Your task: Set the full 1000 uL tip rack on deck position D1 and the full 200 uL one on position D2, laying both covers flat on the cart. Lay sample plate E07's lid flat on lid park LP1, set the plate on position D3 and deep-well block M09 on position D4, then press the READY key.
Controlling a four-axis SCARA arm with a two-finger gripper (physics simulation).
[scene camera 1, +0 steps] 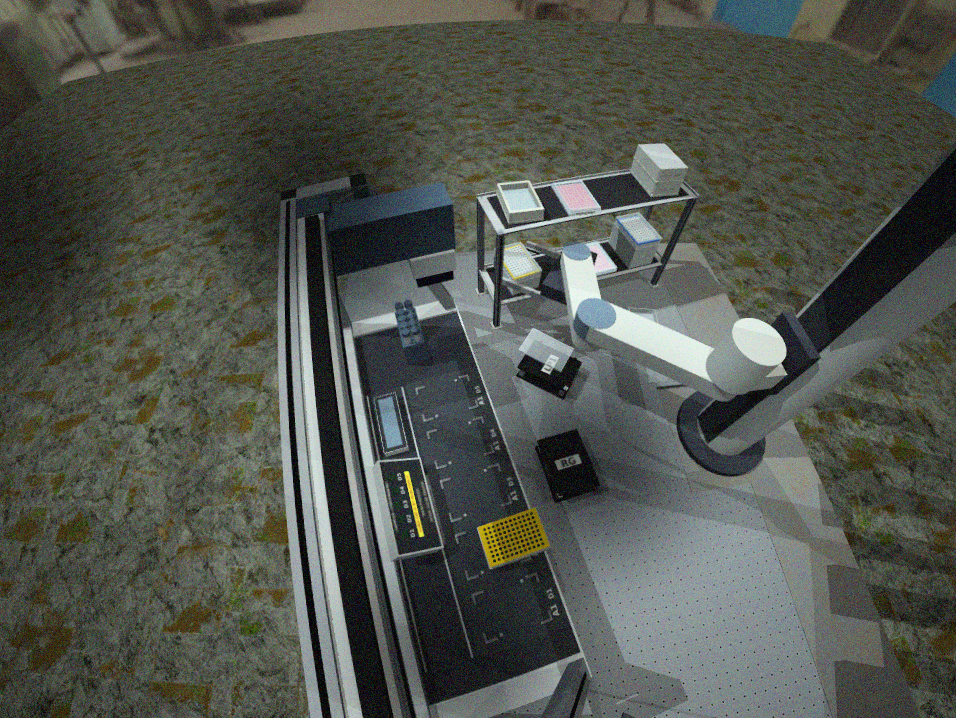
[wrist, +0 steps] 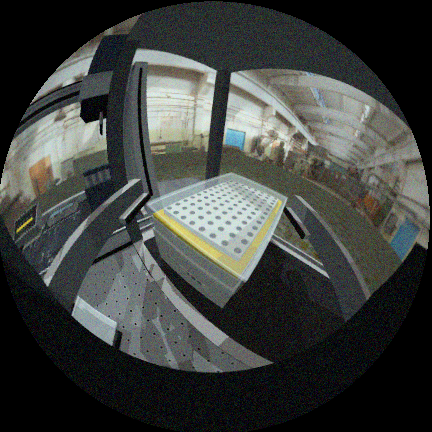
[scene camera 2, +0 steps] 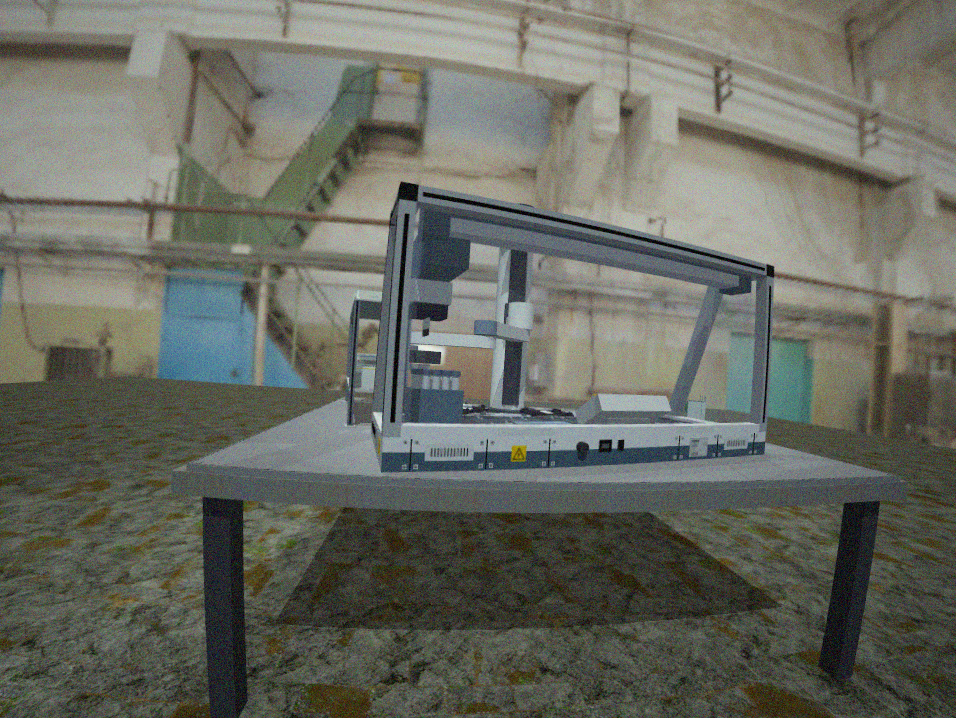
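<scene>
My gripper [wrist: 219, 192] is open and empty, with its fingers apart on either side of a yellow-banded tip rack [scene camera 1: 521, 262] [wrist: 210, 225] on the cart's lower shelf. This rack has a grey body, a dotted top and what looks like a clear cover over it. A blue-edged tip rack [scene camera 1: 636, 239] stands at the right on the same shelf. A pink plate [scene camera 1: 601, 258] lies between them, partly hidden by the arm. Another pink plate [scene camera 1: 575, 197] lies on the top shelf. A yellow perforated rack [scene camera 1: 513, 537] sits on the deck [scene camera 1: 432, 645] around D2. Plate and block names cannot be read.
The cart [scene camera 1: 677, 239] also bears a pale open tray [scene camera 1: 520, 202] and a white block stack [scene camera 1: 658, 170] on top. A black stand [scene camera 1: 568, 384] with a clear sheet stands beside the deck, near the black RG stand [scene camera 1: 569, 483]. A deck panel [scene camera 1: 400, 517] shows a yellow bar.
</scene>
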